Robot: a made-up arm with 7 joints. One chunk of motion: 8 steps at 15 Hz.
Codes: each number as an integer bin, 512 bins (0 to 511) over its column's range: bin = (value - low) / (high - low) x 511, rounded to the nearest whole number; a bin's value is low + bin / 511 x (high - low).
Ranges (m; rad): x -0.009..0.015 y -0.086..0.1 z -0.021..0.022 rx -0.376..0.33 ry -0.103..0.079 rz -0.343..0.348
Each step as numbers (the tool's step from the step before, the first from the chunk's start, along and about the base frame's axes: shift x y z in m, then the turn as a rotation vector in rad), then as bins.
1 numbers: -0.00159 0.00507 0.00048 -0.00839 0.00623 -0.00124
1 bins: 158 250 255 266 307 253
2 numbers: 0.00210 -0.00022 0.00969 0.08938 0.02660 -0.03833
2 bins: 236 236 365 337 364 225
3 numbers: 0.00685 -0.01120 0.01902 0.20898 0.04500 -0.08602
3 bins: 337 205 476 423 416 190
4 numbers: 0.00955 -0.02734 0.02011 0.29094 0.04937 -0.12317
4 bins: 395 161 489 483 428 163
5 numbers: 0.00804 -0.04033 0.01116 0.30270 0.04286 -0.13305
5 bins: 363 125 382 491 410 155
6 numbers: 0.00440 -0.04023 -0.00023 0.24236 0.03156 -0.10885
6 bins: 285 126 247 448 378 173
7 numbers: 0.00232 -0.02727 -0.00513 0.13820 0.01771 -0.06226
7 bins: 241 161 189 372 339 208
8 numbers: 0.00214 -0.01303 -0.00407 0.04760 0.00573 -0.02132
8 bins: 237 200 201 307 305 238
